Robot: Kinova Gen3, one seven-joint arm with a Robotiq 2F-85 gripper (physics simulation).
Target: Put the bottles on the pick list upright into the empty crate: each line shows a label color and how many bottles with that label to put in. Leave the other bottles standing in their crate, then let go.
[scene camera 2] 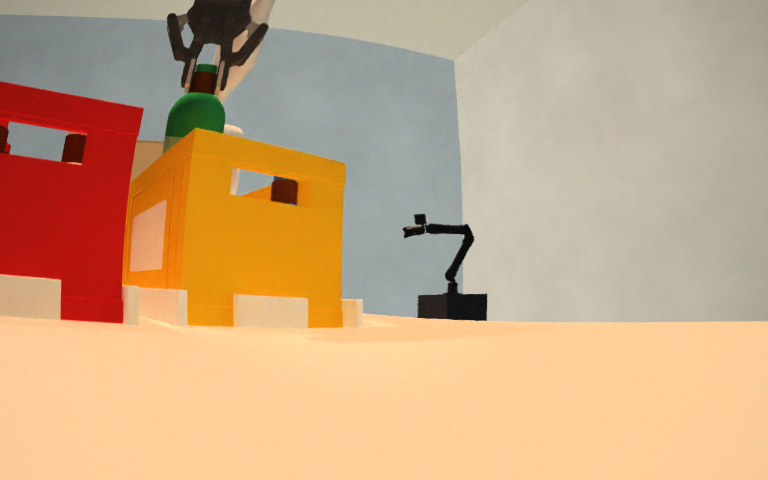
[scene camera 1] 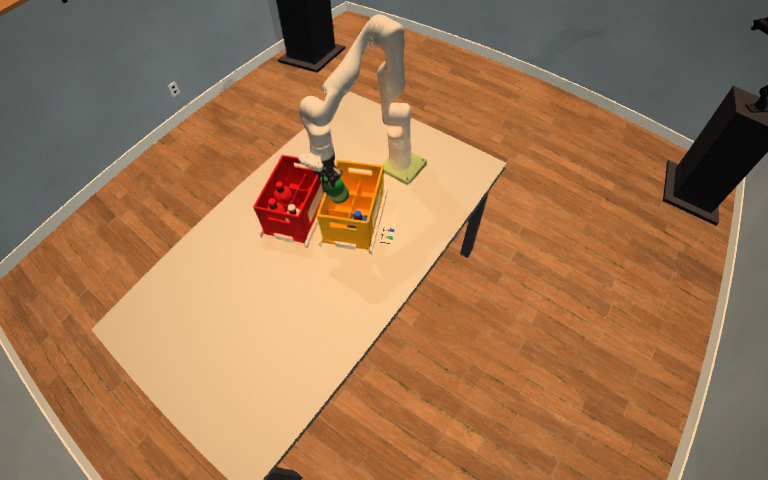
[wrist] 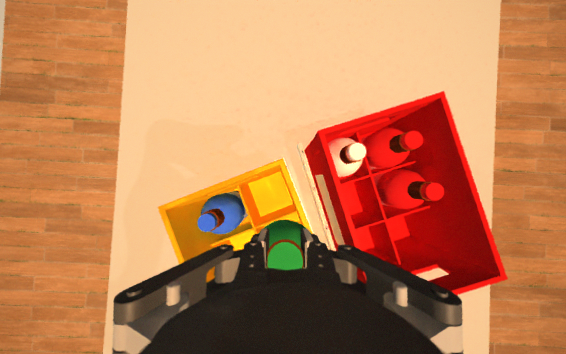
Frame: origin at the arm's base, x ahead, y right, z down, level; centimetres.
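Seen in the pictures: gripper, between the fingertips: (scene camera 2: 201,91) (scene camera 1: 327,185) (wrist: 284,238); arm's base, origin of its link: (scene camera 1: 400,162).
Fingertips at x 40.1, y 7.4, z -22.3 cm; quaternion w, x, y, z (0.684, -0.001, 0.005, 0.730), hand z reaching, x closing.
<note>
Offsets run from my fingertips to a thing's top centre.
My gripper (scene camera 1: 330,176) (scene camera 2: 203,79) (wrist: 284,238) is shut on the neck of a green bottle {dx -2.9, dy -0.1, dz -4.1 cm} (scene camera 1: 336,191) (scene camera 2: 195,116) (wrist: 285,257). The bottle is near upright at the side of the yellow crate {dx -7.3, dy -4.3, dz +7.7 cm} (scene camera 1: 334,232) (scene camera 2: 260,243) (wrist: 221,183) nearer the red crate; scene camera 2 shows its shoulder above the rim, its lower part hidden. A blue bottle {dx +0.0, dy -11.4, dz +8.9 cm} (scene camera 1: 357,215) (scene camera 2: 284,191) (wrist: 227,212) stands in a yellow corner compartment. The red crate {dx +1.1, dy +17.9, dz +7.7 cm} (scene camera 1: 281,227) (scene camera 2: 73,226) (wrist: 465,200) holds a white bottle {dx +9.1, dy +11.5, dz +8.9 cm} (scene camera 1: 291,208) (wrist: 344,159) and two red bottles {dx +2.4, dy +22.4, dz +8.9 cm} (scene camera 1: 282,194) {dx +10.3, dy +19.9, dz +8.9 cm} (wrist: 387,147).
The pick list {dx -9.2, dy -18.4, dz +25.0 cm} (scene camera 1: 387,235) lies beside the yellow crate, with a blue and a green mark; its numbers are too small to read. The crates stand side by side with a narrow gap. The arm's green base plate (scene camera 1: 416,169) is behind the yellow crate.
</note>
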